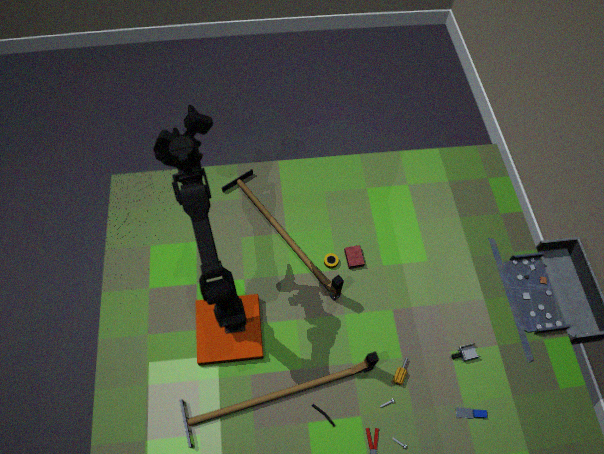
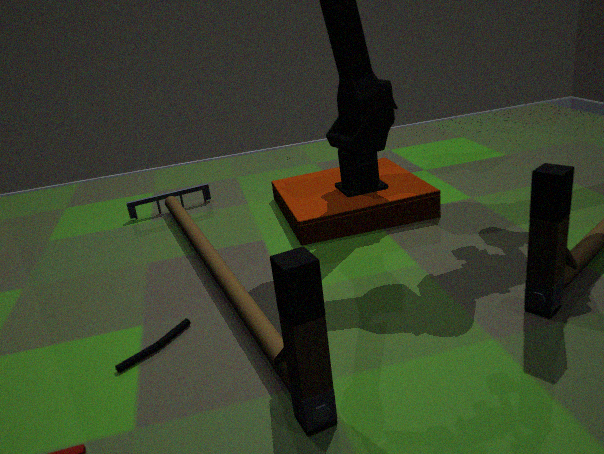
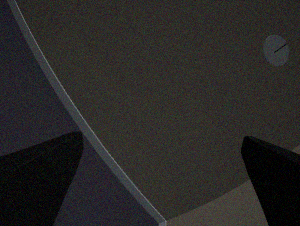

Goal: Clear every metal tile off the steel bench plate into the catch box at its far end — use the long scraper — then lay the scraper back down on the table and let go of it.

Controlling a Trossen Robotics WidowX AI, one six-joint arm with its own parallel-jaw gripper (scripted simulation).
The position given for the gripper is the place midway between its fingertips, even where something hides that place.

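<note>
Open and holding nothing, the gripper (image 1: 182, 117) is visible, and a second view shows the same gripper (image 3: 164, 143).
</note>
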